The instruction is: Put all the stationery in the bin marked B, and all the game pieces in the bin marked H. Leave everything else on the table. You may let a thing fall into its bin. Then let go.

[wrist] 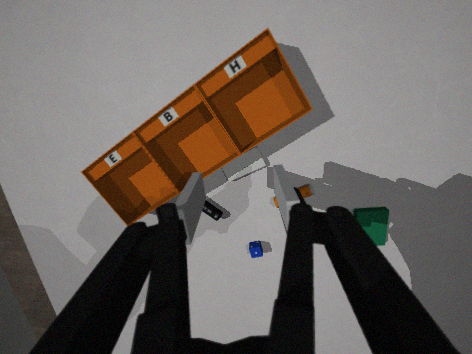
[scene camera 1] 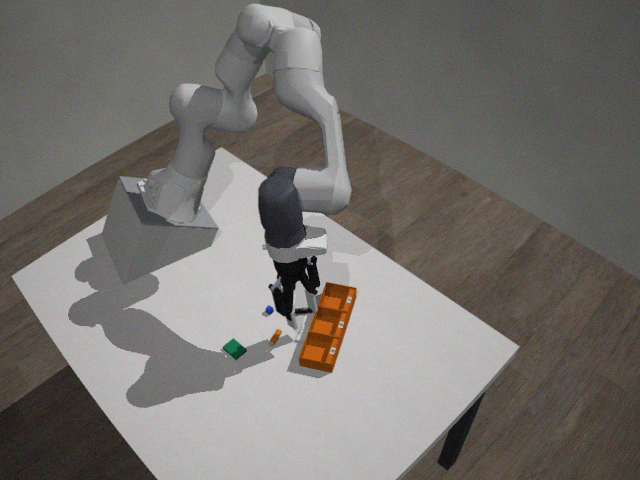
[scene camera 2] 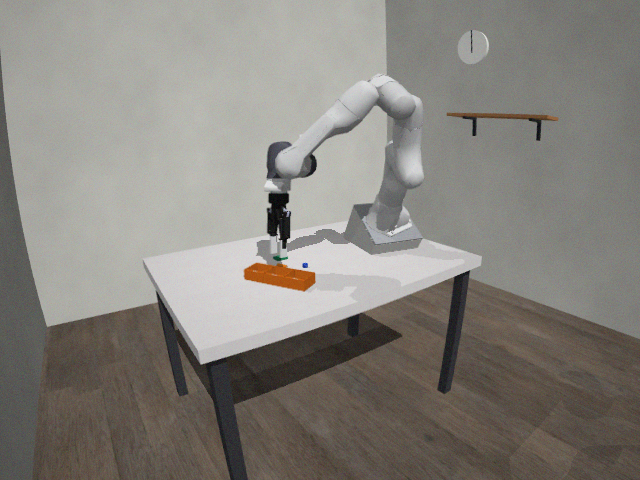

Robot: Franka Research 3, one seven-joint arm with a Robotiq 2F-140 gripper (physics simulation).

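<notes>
An orange three-part bin tray (scene camera 1: 315,364) (scene camera 2: 279,279) (wrist: 188,102) stands upright, its compartments labelled E, B and H; no object shows inside them in the wrist view. A blue die (scene camera 1: 269,310) (scene camera 2: 305,265) (wrist: 255,249) lies on the table. A small black bar with pale markings (scene camera 1: 306,311) (wrist: 213,210) lies near the tray. A pale flat rectangle (scene camera 1: 298,335) (wrist: 245,165) lies close beside the tray's long wall. My gripper (scene camera 1: 302,311) (scene camera 2: 278,248) (wrist: 238,182) is partly open and empty, above the table beside the tray; one finger partly hides an orange cylinder (scene camera 1: 275,336) (wrist: 304,191) in the wrist view.
A green block (scene camera 1: 234,348) (scene camera 2: 280,257) (wrist: 371,225) lies on the white table (scene camera 1: 413,361) (scene camera 2: 206,310), farther from the tray than the orange cylinder. The robot's grey base (scene camera 1: 155,248) (scene camera 2: 385,242) stands at another part of the table.
</notes>
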